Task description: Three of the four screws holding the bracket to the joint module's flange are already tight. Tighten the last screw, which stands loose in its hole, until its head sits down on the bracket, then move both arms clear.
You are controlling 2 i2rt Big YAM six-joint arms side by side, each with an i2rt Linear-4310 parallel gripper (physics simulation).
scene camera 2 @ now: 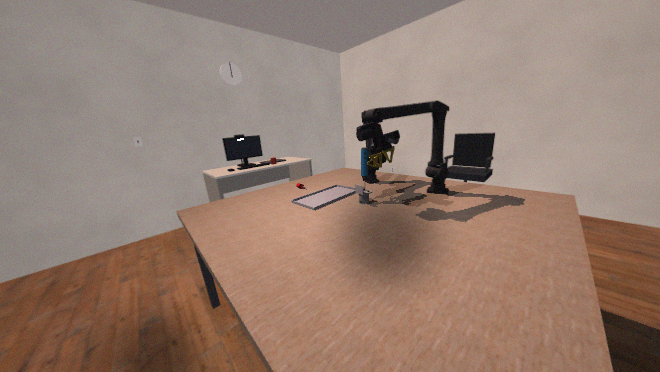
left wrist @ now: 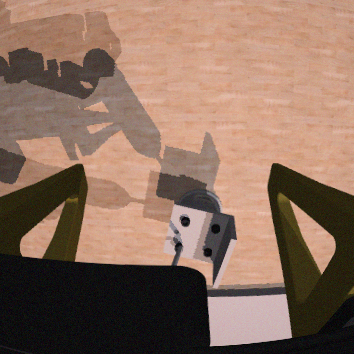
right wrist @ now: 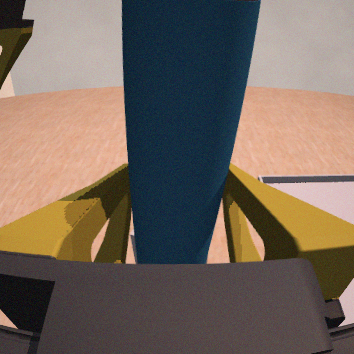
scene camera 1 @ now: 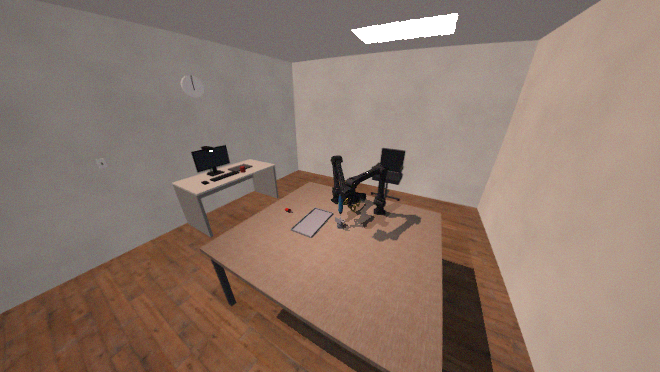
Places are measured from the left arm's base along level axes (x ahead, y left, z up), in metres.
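Where they show: left gripper, between the fingertips: (scene camera 2: pixel 385 165) (left wrist: pixel 177 174) (scene camera 1: pixel 356 209); right gripper, between the fingertips: (scene camera 2: pixel 364 163) (right wrist: pixel 176 174) (scene camera 1: pixel 340 203); left arm's base, origin of its link: (scene camera 2: pixel 437 191) (scene camera 1: pixel 379 212); right arm's base, origin of its link: (scene camera 2: pixel 370 181) (scene camera 1: pixel 336 201).
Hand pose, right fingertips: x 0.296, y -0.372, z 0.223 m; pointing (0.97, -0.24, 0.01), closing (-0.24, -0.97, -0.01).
Things, the pixels of their top centre, and the offset from my right fingertips. "spot": a spot on its surface instead.
- round grey joint module, centre of its top: (left wrist: pixel 196 235) (scene camera 2: pixel 363 191) dy +0.009, dx +0.037, dz -0.160 m
- screwdriver, centre of its top: (scene camera 2: pixel 364 147) (scene camera 1: pixel 341 194) dy +0.003, dx +0.000, dz +0.093 m
- thin dark shaft, a spot on its surface: (left wrist: pixel 176 257) spot: dy +0.008, dx +0.015, dz -0.124 m
- shallow tray, centre of its top: (left wrist: pixel 227 335) (scene camera 2: pixel 327 194) (scene camera 1: pixel 313 220) dy -0.258, dx +0.018, dz -0.207 m
- small red-handled object, centre of its top: (scene camera 2: pixel 301 184) (scene camera 1: pixel 289 209) dy -0.552, dx -0.083, dz -0.189 m
The pale bracket (scene camera 1: pixel 340 221) (scene camera 2: pixel 359 190) (left wrist: pixel 192 234) sits on the round grey joint module (left wrist: pixel 201 200) (scene camera 2: pixel 364 198). Dark screw heads or holes show at its four corners in the left wrist view; which screw is loose is unclear. My right gripper (right wrist: pixel 176 174) is shut on the blue handle of a screwdriver (scene camera 1: pixel 340 204) (scene camera 2: pixel 364 161) (right wrist: pixel 182 125), held upright over the bracket. A thin dark shaft (left wrist: pixel 176 257) reaches the bracket's lower-left corner hole; whether it touches the screw is unclear. My left gripper (left wrist: pixel 177 174) is open and empty above the module, its fingers wide on either side.
A shallow tray (scene camera 1: pixel 313 223) (scene camera 2: pixel 325 198) (left wrist: pixel 250 320) (right wrist: pixel 320 200) lies beside the module. A small red-handled object (scene camera 1: pixel 288 210) (scene camera 2: pixel 300 185) lies beyond the tray. Both arms are close together over the work. Part of the left gripper's finger (right wrist: pixel 15 47) shows at the right wrist view's upper left.
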